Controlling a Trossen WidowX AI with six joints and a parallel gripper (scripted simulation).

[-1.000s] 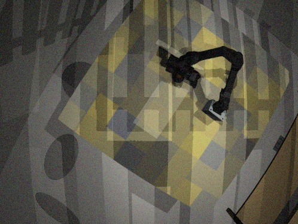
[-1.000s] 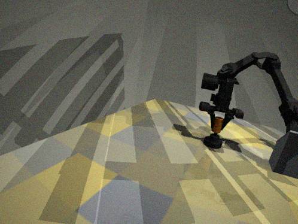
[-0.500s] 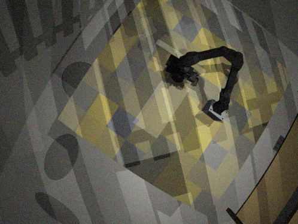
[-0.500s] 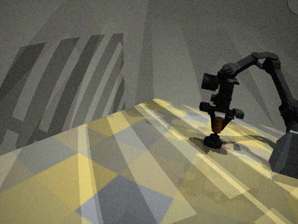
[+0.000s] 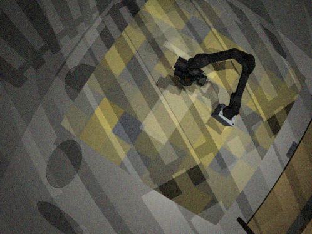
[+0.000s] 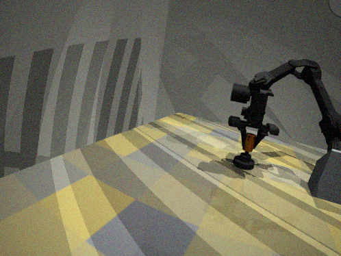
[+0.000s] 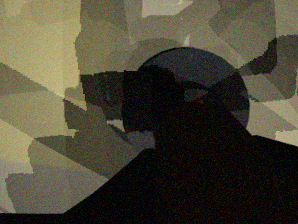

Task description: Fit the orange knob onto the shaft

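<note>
My gripper tip is now 20 mm below the orange knob. From my gripper tip the other things lie so: round dark pedestal 40 mm below.
</note>
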